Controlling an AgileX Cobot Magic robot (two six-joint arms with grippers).
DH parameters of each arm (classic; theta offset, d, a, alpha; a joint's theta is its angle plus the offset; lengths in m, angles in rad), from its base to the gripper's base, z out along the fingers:
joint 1: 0 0.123 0 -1.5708
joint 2: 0.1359 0 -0.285 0
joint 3: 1.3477 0 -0.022 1.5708
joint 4: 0 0.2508 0 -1.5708
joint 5: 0 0 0.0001 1.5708
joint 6: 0 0.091 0 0
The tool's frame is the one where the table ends.
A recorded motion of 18 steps. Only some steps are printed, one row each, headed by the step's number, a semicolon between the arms.
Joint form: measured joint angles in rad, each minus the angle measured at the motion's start. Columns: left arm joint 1, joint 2, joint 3, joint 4, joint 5, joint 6; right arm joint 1, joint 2, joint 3, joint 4, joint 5, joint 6.
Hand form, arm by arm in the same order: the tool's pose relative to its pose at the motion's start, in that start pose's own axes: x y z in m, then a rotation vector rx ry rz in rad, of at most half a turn. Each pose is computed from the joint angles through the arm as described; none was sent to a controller.
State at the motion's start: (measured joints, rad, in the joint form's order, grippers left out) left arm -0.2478 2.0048 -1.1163 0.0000 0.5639 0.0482; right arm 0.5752 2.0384 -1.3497 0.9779 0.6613 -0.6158
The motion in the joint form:
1: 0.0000 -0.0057 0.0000 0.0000 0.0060 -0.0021; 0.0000 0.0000 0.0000 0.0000 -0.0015 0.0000
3: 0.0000 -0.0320 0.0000 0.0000 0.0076 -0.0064; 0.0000 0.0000 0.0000 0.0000 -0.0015 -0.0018
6: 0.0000 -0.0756 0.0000 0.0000 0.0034 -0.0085; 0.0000 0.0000 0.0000 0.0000 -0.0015 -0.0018
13: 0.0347 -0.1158 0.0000 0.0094 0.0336 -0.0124; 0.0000 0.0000 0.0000 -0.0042 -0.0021 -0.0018
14: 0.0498 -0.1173 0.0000 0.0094 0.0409 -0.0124; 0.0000 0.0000 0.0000 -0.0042 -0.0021 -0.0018
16: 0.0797 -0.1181 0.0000 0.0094 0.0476 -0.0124; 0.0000 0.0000 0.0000 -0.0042 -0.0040 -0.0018
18: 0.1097 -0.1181 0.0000 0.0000 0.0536 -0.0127; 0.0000 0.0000 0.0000 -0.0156 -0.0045 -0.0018
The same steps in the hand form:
1: 0.0001 0.0000 -0.0020 0.0000 0.0003 -0.0021; -0.0001 -0.0001 0.0000 0.0009 -0.0012 0.0000
3: -0.0019 0.0001 -0.0113 -0.0011 -0.0244 -0.0064; -0.0001 -0.0001 0.0000 0.0009 -0.0012 -0.0018
6: -0.0053 0.0003 -0.0268 -0.0032 -0.0721 -0.0085; -0.0001 -0.0001 0.0000 0.0009 -0.0012 -0.0018
13: -0.0039 0.0131 -0.0410 -0.0175 -0.0814 -0.0385; 0.0000 -0.0003 0.0000 0.0033 -0.0002 -0.0051
14: -0.0028 0.0185 -0.0415 -0.0208 -0.0754 -0.0532; 0.0000 -0.0003 0.0000 0.0033 -0.0002 -0.0051
16: -0.0010 0.0290 -0.0419 -0.0276 -0.0691 -0.0823; -0.0002 -0.0004 0.0000 0.0044 -0.0018 -0.0051
18: 0.0010 0.0391 -0.0421 -0.0285 -0.0633 -0.1193; 0.0002 -0.0009 0.0000 0.0104 0.0019 -0.0141

